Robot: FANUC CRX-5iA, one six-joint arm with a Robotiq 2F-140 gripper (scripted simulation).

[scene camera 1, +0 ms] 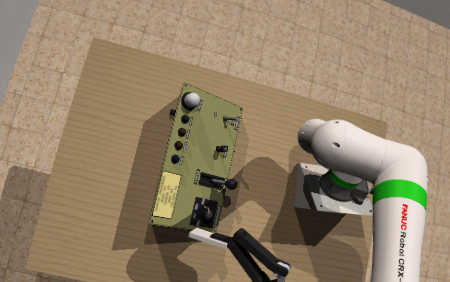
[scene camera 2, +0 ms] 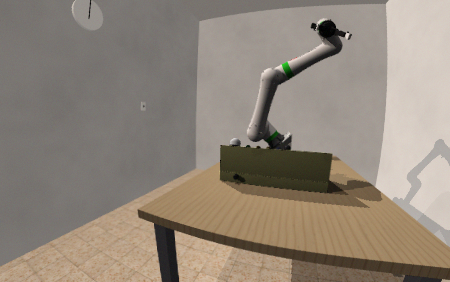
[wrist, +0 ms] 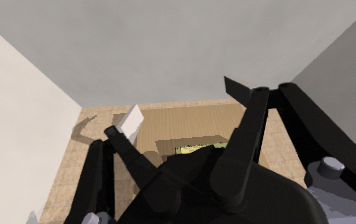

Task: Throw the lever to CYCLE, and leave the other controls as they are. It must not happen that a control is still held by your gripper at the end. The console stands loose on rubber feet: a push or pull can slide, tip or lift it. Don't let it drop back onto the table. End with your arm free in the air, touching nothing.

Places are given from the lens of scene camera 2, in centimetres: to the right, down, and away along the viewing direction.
olive console point(scene camera 2: 298, 170): 32, 13, 73
